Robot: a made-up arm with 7 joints.
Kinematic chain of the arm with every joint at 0, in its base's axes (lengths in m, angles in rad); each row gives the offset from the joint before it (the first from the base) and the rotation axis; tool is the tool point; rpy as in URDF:
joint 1: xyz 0 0 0.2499 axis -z
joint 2: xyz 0 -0.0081 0.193 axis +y
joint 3: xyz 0 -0.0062 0.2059 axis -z
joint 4: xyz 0 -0.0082 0.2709 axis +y
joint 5: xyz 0 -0.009 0.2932 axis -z
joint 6: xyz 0 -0.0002 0.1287 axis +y
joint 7: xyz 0 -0.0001 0.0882 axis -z
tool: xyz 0 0 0 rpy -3.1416 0 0
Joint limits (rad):
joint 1: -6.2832..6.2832
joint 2: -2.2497..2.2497
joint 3: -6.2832..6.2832
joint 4: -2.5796..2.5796
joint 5: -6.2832..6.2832
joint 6: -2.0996..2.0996
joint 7: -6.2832..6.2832
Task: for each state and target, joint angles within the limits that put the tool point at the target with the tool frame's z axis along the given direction. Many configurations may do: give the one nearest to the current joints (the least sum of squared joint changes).
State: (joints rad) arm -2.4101 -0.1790 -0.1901 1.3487 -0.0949 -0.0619 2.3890
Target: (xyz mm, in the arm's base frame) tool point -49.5 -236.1 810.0 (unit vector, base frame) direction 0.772 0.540 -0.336
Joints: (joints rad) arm -3.0853 -0.9720 -0.7078 2.2423 -0.0391 -0.2359 2.3890
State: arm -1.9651 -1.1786 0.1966 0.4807 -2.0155 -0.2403 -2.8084
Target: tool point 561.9 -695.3 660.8 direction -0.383 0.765 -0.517
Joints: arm -2.1779 -1.7058 0.1555 0.7466 -1.9330 0.2347 -2.8084
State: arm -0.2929 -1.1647 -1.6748 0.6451 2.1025 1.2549 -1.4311
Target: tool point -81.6 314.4 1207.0 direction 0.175 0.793 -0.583
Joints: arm 0.5887 -0.5167 -1.2442 0.8600 2.2620 1.7468 -1.4311
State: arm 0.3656 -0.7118 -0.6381 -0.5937 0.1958 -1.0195 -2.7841
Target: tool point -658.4 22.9 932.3 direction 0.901 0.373 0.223
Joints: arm 0.7174 -0.4697 -0.9914 -1.1006 -0.1532 -0.4776 -2.7841
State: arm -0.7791 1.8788 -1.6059 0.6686 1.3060 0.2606 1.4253
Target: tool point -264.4 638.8 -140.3 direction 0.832 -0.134 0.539
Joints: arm -1.4878 2.2497 -1.5046 0.6595 0.6281 0.5809 1.4253
